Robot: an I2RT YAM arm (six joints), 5 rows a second.
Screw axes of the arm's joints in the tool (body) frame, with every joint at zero. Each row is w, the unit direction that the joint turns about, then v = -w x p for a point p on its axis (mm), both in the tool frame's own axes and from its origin. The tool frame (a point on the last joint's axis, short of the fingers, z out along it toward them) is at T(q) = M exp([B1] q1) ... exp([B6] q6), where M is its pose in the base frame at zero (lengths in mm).
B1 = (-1, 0, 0, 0, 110.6, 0)
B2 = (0, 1, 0, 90.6, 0, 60)
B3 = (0, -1, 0, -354.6, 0, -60)
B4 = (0, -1, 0, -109.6, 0, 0)
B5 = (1, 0, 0, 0, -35.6, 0)
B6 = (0, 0, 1, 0, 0, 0)
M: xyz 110.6 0 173.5 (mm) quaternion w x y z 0.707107 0 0.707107 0
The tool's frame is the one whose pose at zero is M.
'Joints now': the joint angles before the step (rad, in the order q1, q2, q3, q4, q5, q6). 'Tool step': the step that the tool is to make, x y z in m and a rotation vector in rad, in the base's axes. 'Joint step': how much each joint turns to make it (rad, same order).
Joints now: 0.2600 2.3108 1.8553 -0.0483 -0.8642 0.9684
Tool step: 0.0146 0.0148 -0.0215 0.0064 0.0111 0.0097
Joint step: 0.0194 0.1014 0.0896 0.0176 0.0042 0.0195
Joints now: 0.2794 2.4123 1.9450 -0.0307 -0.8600 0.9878
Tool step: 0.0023 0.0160 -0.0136 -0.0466 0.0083 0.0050
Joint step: 0.0283 0.0510 0.0567 -0.0549 0.0413 -0.0373
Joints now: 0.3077 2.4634 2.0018 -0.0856 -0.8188 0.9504
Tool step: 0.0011 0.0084 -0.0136 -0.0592 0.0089 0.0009
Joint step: 0.0156 0.0402 0.0431 -0.0675 0.0416 -0.0526
